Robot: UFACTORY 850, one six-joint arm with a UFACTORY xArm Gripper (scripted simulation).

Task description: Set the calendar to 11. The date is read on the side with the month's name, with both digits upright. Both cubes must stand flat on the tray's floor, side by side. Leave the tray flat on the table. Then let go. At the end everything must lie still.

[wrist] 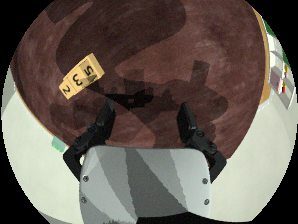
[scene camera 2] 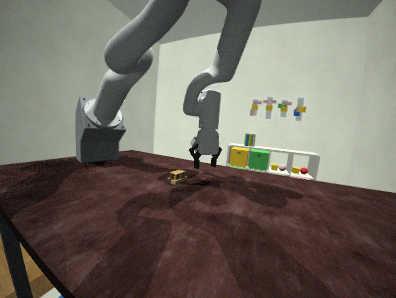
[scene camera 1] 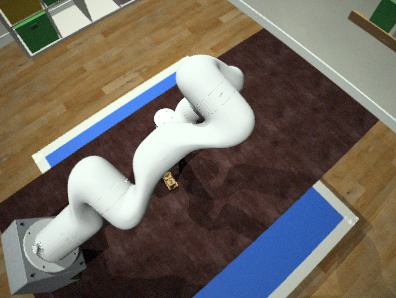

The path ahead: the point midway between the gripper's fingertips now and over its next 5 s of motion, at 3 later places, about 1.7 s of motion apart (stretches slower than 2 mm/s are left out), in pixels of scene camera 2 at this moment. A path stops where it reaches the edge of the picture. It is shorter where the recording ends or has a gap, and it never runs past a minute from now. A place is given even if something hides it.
My gripper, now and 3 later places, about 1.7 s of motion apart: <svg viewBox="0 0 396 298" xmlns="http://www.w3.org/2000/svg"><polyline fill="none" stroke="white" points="205,167 209,171 203,169 193,174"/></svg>
